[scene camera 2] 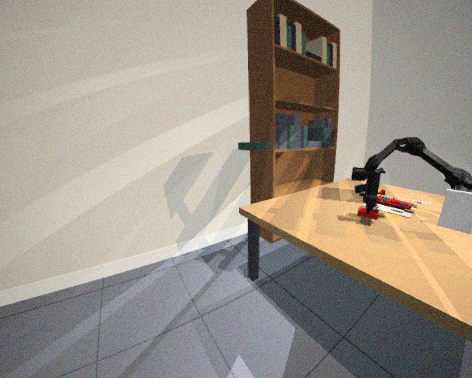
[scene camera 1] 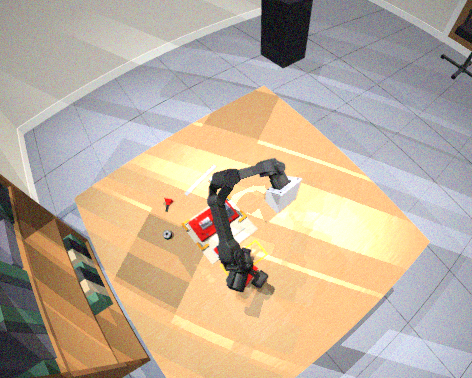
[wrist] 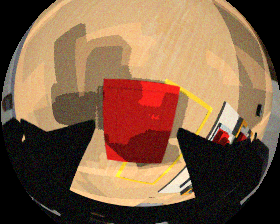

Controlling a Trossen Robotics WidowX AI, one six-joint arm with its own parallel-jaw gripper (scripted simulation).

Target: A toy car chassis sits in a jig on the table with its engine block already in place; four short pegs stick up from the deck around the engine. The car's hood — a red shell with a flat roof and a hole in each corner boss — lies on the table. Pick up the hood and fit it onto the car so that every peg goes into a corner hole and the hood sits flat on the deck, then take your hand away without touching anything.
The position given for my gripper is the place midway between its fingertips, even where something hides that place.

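Observation:
Nothing is held by my gripper point(wrist: 136, 129), which is open. I also see a red hood point(wrist: 138, 115).

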